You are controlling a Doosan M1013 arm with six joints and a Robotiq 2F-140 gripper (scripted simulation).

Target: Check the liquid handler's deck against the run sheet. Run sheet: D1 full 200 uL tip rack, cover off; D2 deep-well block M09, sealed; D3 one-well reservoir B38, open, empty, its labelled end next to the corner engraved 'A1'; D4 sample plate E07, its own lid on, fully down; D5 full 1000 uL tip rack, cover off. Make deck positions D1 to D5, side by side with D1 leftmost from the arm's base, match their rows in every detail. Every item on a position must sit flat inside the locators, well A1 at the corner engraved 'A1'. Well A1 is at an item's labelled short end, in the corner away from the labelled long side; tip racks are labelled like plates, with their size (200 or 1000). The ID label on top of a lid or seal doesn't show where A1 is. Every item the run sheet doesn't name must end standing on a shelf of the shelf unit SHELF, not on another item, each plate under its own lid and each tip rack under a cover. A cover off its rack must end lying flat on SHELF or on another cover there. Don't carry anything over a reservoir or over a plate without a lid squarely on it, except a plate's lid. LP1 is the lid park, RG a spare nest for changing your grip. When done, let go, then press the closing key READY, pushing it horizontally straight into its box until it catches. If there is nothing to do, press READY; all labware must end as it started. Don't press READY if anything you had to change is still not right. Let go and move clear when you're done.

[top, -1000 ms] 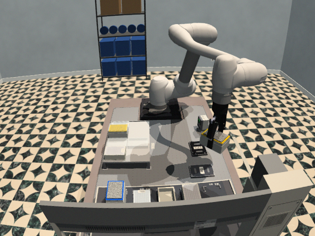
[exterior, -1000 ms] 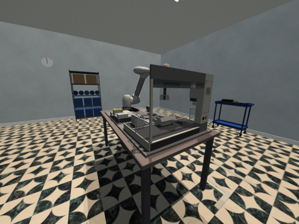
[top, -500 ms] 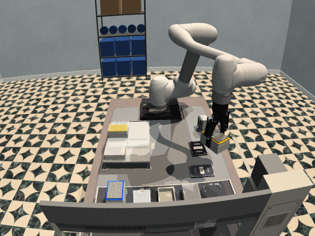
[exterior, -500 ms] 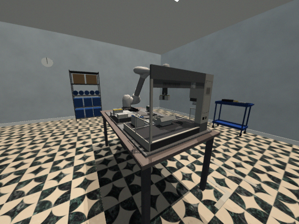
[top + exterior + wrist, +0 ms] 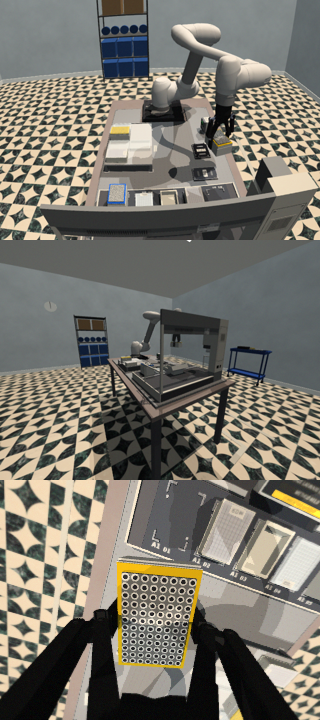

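The white sealed block lies 23 cm below my hand, 16 cm ahead of it and 13 cm to the right of it. Round my hand: dark nest marked RG: 30 cm below, 8 cm behind, 2 cm to the right; yellow-framed tip rack: 1 cm to the right, 1 cm behind, 1 cm above; cream reservoir: 25 cm to the right, 24 cm below, 16 cm ahead.
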